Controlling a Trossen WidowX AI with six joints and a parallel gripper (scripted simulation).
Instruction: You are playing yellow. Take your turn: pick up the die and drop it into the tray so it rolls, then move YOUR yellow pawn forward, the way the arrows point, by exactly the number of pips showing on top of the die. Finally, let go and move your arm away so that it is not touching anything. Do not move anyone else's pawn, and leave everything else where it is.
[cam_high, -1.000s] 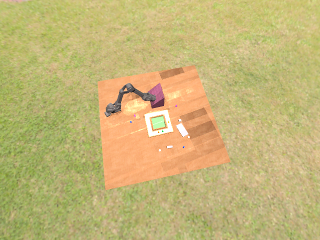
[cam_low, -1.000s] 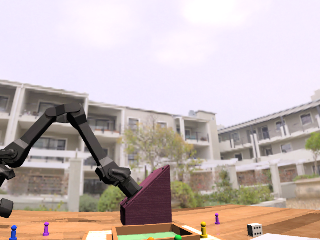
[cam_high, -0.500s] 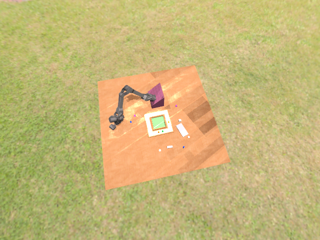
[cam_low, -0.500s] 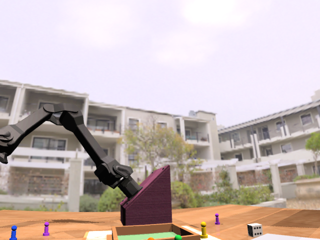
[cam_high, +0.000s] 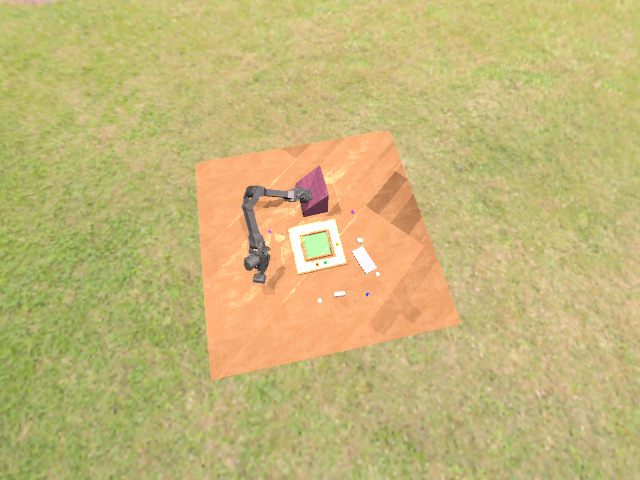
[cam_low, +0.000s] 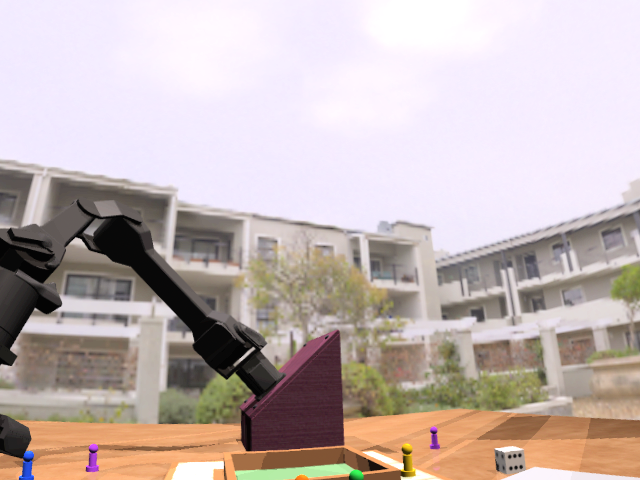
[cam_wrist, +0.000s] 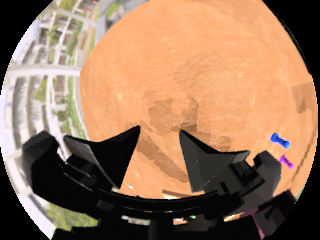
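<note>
The white die is 58 cm to the left of my gripper tip and 10 cm behind it. Round my gripper tip: orange pawn (31 cm to the left, 1 cm behind, 1 cm above); then green pawn (36 cm to the left, 1 cm behind, 1 cm above); then green-floored tray (33 cm to the left, 13 cm behind, 1 cm below).
</note>
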